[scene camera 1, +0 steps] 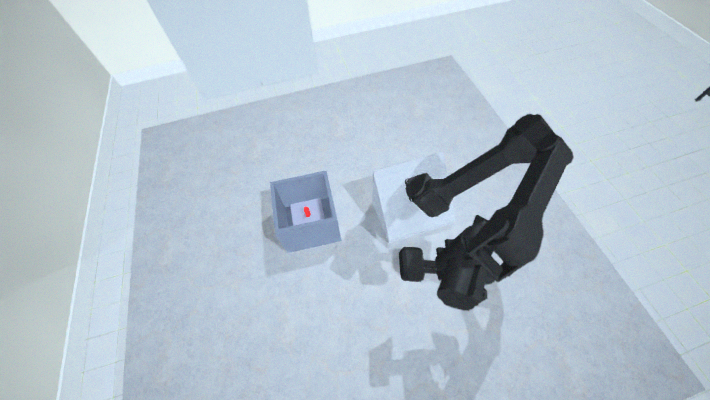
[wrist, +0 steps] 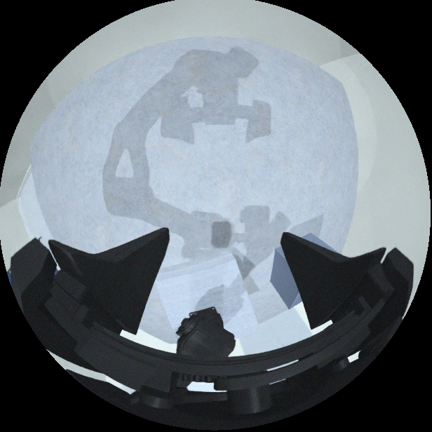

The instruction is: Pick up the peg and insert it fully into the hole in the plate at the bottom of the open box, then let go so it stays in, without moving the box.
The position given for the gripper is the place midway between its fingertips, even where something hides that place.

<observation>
In view: the gripper (scene camera 1: 431, 277) and a blue-grey box (scene camera 1: 293, 190).
The gripper is seen too in the wrist view (wrist: 227, 236).
</observation>
